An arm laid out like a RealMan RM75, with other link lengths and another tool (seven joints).
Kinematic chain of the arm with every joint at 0, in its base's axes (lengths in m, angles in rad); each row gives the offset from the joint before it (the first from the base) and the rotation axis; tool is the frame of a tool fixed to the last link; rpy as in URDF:
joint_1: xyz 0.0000 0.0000 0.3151 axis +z
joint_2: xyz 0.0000 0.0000 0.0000 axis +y
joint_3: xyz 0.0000 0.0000 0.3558 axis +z
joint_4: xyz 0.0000 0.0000 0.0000 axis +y
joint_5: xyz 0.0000 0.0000 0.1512 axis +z
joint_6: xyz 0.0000 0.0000 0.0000 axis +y
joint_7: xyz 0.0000 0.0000 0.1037 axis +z
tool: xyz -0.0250 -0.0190 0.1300 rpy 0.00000 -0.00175 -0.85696
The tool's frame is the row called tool.
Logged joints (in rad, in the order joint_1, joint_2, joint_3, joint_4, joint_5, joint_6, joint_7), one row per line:
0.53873 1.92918 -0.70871 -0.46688 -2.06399 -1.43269 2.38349
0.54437 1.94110 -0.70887 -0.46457 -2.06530 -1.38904 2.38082
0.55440 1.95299 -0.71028 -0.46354 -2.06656 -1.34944 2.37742
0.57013 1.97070 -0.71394 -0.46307 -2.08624 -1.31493 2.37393
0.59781 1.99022 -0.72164 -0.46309 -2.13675 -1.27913 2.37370
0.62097 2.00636 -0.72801 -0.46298 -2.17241 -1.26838 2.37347
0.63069 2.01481 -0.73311 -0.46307 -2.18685 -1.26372 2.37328
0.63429 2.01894 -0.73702 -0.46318 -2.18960 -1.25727 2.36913
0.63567 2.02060 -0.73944 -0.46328 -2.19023 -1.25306 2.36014
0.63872 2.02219 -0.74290 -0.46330 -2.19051 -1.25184 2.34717
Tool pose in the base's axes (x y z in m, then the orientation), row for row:
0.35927 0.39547 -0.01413 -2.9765 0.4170 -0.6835
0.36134 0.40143 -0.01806 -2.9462 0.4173 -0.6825
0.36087 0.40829 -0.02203 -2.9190 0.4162 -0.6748
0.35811 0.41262 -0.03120 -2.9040 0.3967 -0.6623
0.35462 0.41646 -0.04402 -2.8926 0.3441 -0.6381
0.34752 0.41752 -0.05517 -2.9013 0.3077 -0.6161
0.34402 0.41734 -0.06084 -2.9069 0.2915 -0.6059
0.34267 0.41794 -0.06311 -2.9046 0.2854 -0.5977
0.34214 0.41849 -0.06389 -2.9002 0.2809 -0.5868
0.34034 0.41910 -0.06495 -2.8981 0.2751 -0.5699
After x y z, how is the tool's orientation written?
As angles about the fixed x, y, z axes (roll, pitch, yaw), in radians.
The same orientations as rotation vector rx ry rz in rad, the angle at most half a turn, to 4 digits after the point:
-2.6299 0.9877 0.4820
-2.6036 0.9859 0.4641
-2.5847 0.9758 0.4482
-2.5891 0.9602 0.4176
-2.6193 0.9289 0.3494
-2.6565 0.9004 0.3118
-2.6745 0.8870 0.2956
-2.6793 0.8759 0.2882
-2.6828 0.8610 0.2825
-2.6918 0.8382 0.2775

